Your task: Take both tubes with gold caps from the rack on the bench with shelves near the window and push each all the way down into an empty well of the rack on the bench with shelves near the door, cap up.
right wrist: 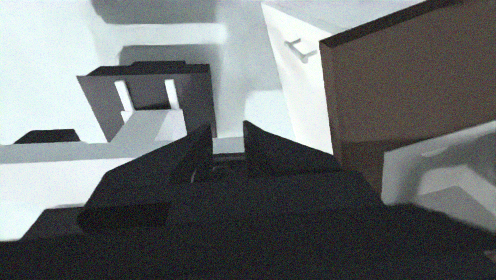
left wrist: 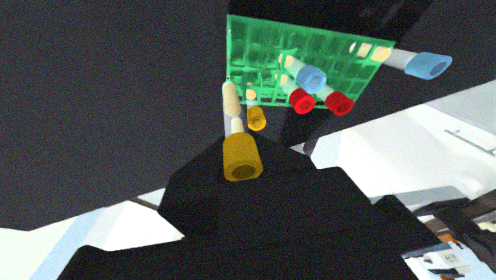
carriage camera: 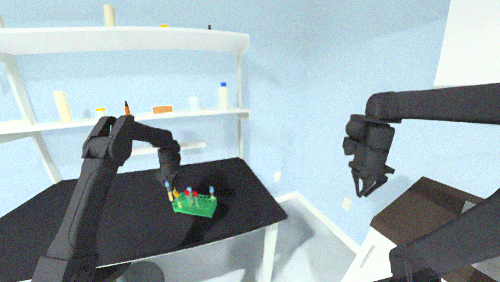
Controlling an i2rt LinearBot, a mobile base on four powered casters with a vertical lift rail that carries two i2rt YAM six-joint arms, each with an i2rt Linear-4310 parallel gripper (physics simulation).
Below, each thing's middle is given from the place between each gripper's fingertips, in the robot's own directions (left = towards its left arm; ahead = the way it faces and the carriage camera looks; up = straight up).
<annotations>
Right now the green rack (left wrist: 254, 45) is 590 mm to the left of my right hand, 270 mm ahead of it and 240 mm below it.
The green rack lies 100 mm below my left hand, 90 mm to the right of it and 30 mm ahead of it.
</annotations>
